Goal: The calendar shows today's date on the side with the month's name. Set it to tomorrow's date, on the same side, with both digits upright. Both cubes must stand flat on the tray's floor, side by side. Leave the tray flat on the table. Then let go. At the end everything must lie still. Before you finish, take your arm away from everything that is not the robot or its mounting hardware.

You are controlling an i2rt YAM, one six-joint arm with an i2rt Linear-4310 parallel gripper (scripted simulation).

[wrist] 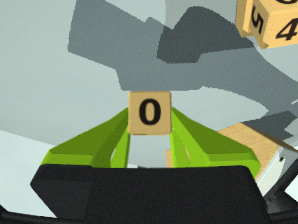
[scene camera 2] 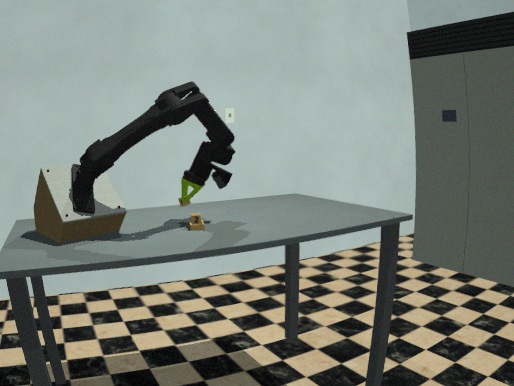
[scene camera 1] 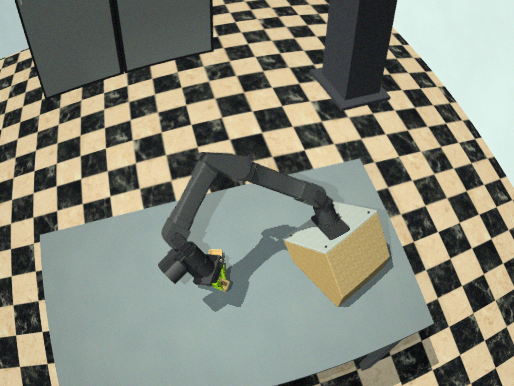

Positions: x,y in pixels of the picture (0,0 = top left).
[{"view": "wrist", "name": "my gripper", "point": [150,114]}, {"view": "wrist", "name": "wooden cube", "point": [150,114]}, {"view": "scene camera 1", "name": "my gripper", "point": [222,284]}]
